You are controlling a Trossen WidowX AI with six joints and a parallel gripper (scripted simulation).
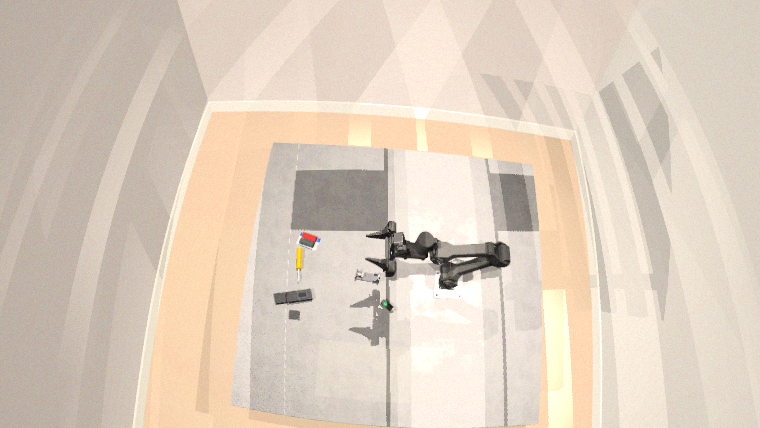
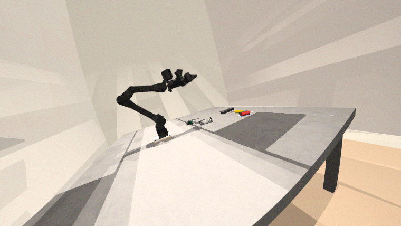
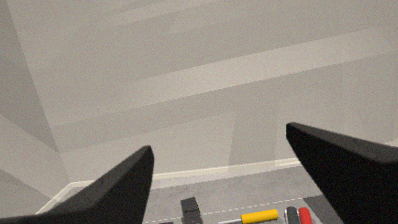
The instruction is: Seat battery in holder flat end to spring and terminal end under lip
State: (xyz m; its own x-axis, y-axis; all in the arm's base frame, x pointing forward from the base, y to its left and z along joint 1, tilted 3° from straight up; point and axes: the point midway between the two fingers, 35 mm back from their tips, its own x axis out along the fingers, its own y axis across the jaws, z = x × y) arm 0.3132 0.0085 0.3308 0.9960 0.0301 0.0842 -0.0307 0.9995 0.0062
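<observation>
Right now the battery is 350 mm below my gripper tip, 100 mm to the left of it and 100 mm behind it. Round my gripper tip: yellow screwdriver (350 mm below, 280 mm ahead, 40 mm to the right); then dark square (360 mm below, 280 mm ahead, 170 mm to the left); then long black bar (340 mm below, 290 mm ahead, 90 mm to the left).
</observation>
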